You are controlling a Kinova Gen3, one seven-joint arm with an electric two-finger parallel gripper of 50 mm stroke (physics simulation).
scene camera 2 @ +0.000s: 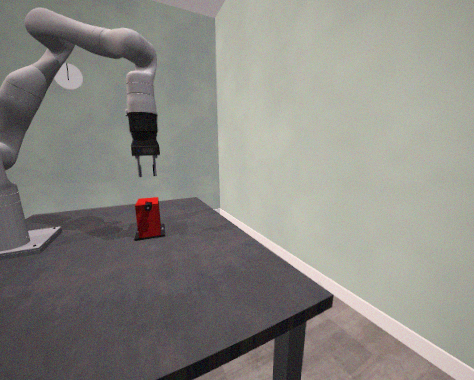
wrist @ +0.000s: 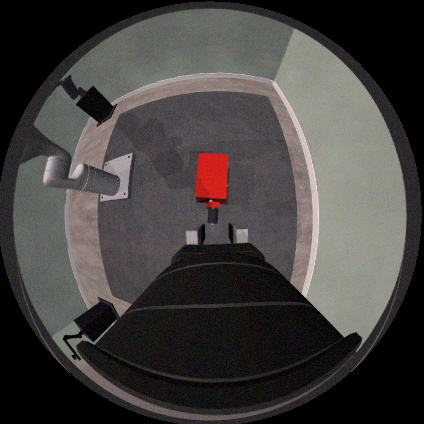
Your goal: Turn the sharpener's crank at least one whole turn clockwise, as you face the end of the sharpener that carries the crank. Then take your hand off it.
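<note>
The red sharpener stands upright on its dark base on the table. Its crank, with a black handle, is at the end that faces scene camera 2, near the top; in the wrist view a small red arm shows between body and handle. My gripper points straight down, open and empty. It hangs above the sharpener with a wide gap in the scene view. In the wrist view the crank handle lies just ahead of the fingertips, apart from them. The exact crank angle is hard to tell.
The dark table carries the sharpener and the arm's base plate at the left. A pale wall stands beyond the table's right edge. Two black devices show at the left of the wrist view.
</note>
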